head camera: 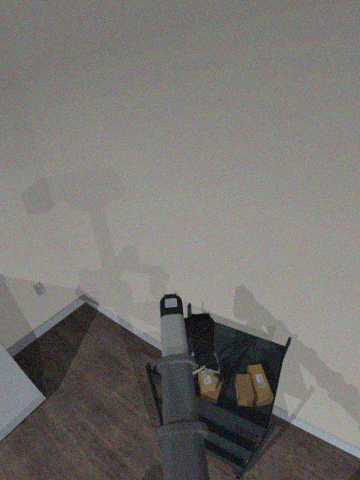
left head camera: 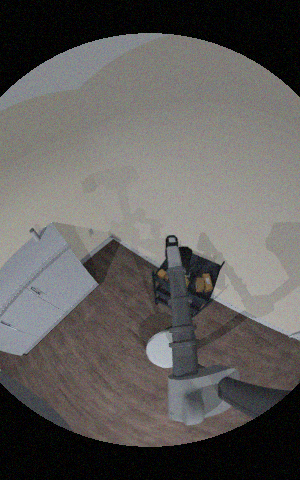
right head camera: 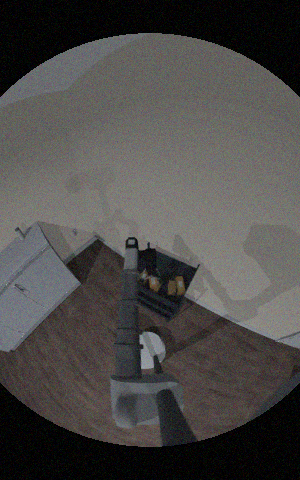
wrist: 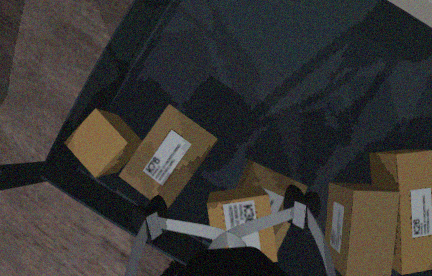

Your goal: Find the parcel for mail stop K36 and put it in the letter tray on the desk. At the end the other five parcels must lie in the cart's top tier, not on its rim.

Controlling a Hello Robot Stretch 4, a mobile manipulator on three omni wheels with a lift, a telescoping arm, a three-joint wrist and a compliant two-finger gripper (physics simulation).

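Where they show: gripper, fingertip midpoint: [head camera: 202,380] [right head camera: 150,281] [wrist: 225,206]; robot's base, link origin: [left head camera: 166,347] [right head camera: 144,348].
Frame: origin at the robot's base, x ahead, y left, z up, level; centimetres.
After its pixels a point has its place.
The dark cart [head camera: 260,347] @[z 64.4, x 63.5, y -36.2 cm] [wrist: 95,95] @[z 67.8, x 63.0, y 4.3 cm] has several brown parcels in its top tier. In the wrist view, a parcel [wrist: 218,205] @[z 73.5, x 51.7, y -8.1 cm] with a label beginning K3 is partly behind my fingers; its last digit is unclear. Another parcel [wrist: 255,175] @[z 68.5, x 53.2, y -11.9 cm] sits close behind it. To the left are a parcel [wrist: 195,145] @[z 68.5, x 56.7, y -6.2 cm] with a K7-like label and a small parcel [wrist: 95,145] @[z 69.1, x 57.5, y 4.0 cm] with no label showing. To the right are a parcel [wrist: 372,225] @[z 69.5, x 47.2, y -23.1 cm] with an unreadable label and a parcel [wrist: 409,180] @[z 68.7, x 51.1, y -28.1 cm] labelled K2-something. My gripper [wrist: 225,206] @[z 69.0, x 50.5, y -8.7 cm] [head camera: 207,371] is open and empty, above the parcels. The desk's letter tray does not show.
A pale wall stands directly behind the cart. A white cabinet [left head camera: 55,290] @[z 50.8, x 44.0, y 110.8 cm] [right head camera: 40,290] @[z 45.7, x 43.4, y 111.3 cm] with handles stands at the left. A white round object [left head camera: 160,350] @[z 18.7, x -1.3, y 6.6 cm] [right head camera: 152,350] @[z 18.7, x -0.9, y -8.0 cm] is low beside my arm. My telescoping arm covers part of the cart in the head views.
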